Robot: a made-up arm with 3 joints.
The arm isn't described. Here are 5 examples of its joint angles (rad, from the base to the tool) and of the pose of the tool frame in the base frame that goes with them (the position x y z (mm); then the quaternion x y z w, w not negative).
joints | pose
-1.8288 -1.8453 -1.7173 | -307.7 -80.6 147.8 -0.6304 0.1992 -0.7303 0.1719
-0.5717 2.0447 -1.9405 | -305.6 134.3 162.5 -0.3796 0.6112 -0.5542 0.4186
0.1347 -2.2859 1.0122 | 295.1 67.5 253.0 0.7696 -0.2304 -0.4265 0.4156
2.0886 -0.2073 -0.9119 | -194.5 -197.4 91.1 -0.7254 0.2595 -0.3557 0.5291
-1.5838 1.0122 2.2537 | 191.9 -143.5 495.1 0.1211 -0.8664 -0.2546 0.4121
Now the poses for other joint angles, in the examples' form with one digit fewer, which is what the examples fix.
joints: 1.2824 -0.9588 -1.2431
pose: -262 67 -14 -0.131 0.575 -0.094 0.802
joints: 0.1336 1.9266 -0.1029
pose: 40 -191 245 -0.856 0.026 -0.044 0.514
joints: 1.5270 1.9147 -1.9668
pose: -304 -55 16 0.548 0.124 0.823 0.083
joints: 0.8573 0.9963 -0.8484
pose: -179 -147 131 -0.729 0.247 -0.329 0.547
